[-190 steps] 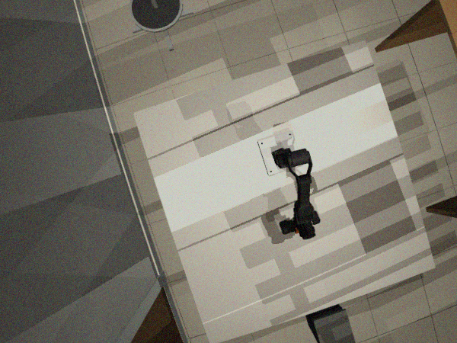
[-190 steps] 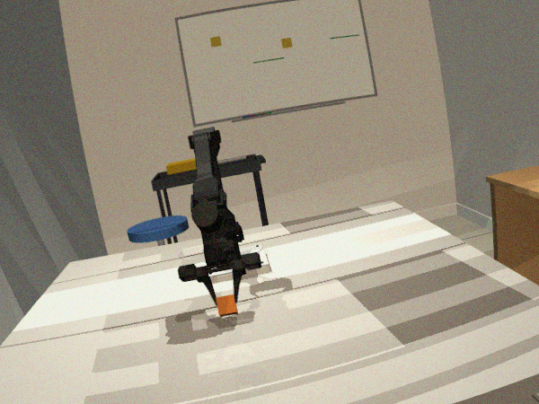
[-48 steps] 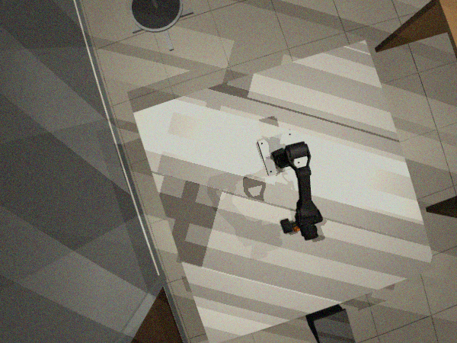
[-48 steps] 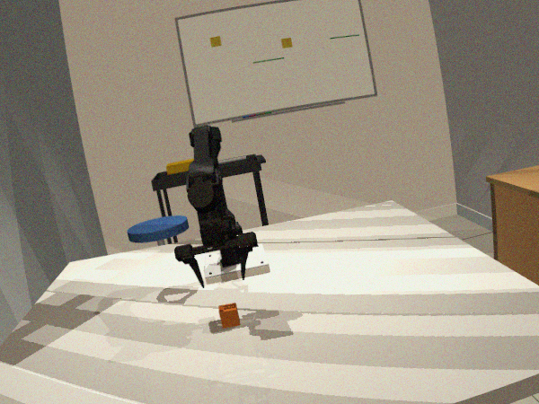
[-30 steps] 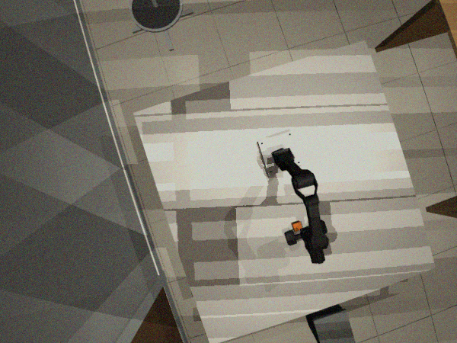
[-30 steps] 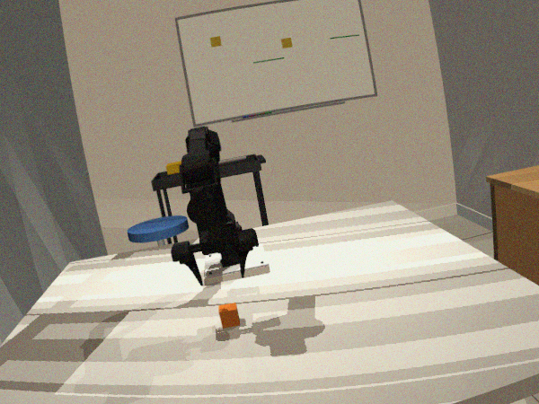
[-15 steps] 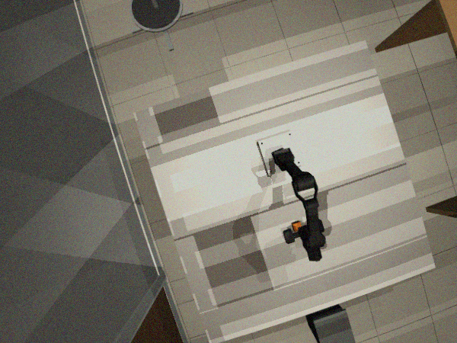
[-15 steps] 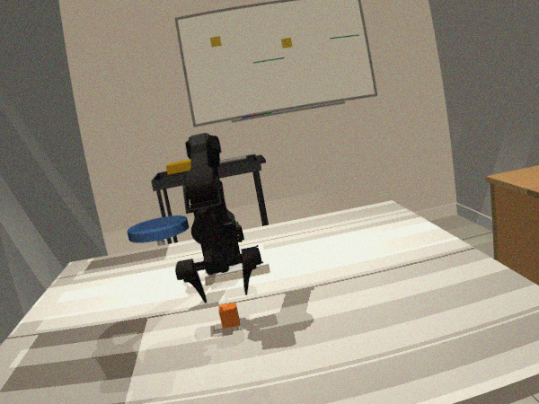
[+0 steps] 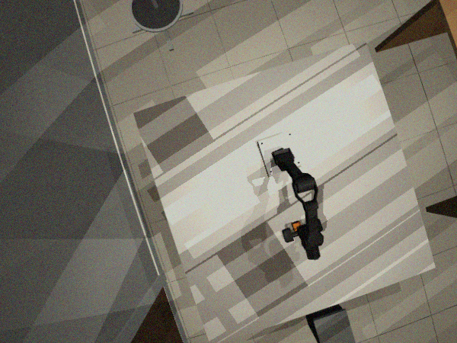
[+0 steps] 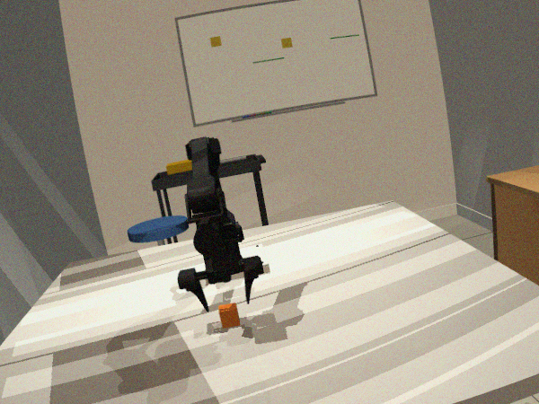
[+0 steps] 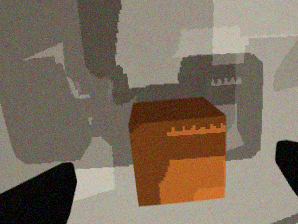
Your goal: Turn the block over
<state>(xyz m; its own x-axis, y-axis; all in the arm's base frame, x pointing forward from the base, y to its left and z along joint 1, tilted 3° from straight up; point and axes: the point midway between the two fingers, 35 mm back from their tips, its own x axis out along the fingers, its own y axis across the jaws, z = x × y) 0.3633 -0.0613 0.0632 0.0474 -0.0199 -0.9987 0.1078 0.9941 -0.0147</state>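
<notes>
The block is 20 mm below my gripper tip and 10 mm behind it.
</notes>
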